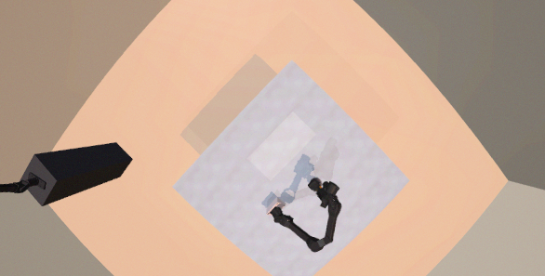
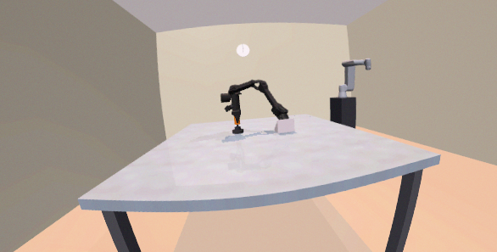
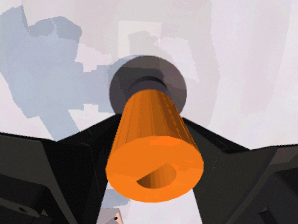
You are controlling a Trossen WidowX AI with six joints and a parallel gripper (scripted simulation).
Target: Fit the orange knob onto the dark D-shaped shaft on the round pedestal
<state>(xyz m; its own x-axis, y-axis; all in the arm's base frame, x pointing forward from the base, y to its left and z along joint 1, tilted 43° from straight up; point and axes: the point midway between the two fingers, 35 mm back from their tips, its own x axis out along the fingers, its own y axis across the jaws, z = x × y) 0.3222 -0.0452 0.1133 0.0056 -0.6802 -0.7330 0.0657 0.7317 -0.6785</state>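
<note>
The orange knob lies 2 cm above my gripper tip. The rest, counted from my gripper tip: round dark pedestal 4 cm below.
</note>
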